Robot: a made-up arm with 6 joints. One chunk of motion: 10 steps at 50 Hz.
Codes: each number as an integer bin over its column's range. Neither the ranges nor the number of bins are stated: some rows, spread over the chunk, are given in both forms.
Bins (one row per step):
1: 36 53 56 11 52 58
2: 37 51 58 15 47 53
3: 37 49 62 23 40 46
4: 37 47 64 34 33 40
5: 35 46 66 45 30 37
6: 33 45 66 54 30 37
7: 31 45 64 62 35 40
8: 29 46 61 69 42 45
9: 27 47 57 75 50 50
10: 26 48 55 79 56 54
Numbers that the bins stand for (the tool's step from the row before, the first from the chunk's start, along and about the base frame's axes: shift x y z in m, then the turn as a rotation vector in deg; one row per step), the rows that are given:
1: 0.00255 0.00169 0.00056 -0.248 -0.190 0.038
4: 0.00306 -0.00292 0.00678 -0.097 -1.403 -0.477
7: -0.00003 -0.00445 0.00678 0.087 -1.276 -0.477
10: -0.00261 -0.00215 -0.00022 0.199 0.065 -0.076
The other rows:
2: 0.00306 0.00015 0.00211 -0.222 -0.510 -0.105
3: 0.00306 -0.00138 0.00522 -0.169 -0.956 -0.305
5: 0.00203 -0.00369 0.00833 -0.025 -1.595 -0.562
6: 0.00100 -0.00445 0.00833 0.035 -1.595 -0.562
8: -0.00106 -0.00369 0.00444 0.133 -0.829 -0.334
9: -0.00209 -0.00292 0.00133 0.172 -0.318 -0.191

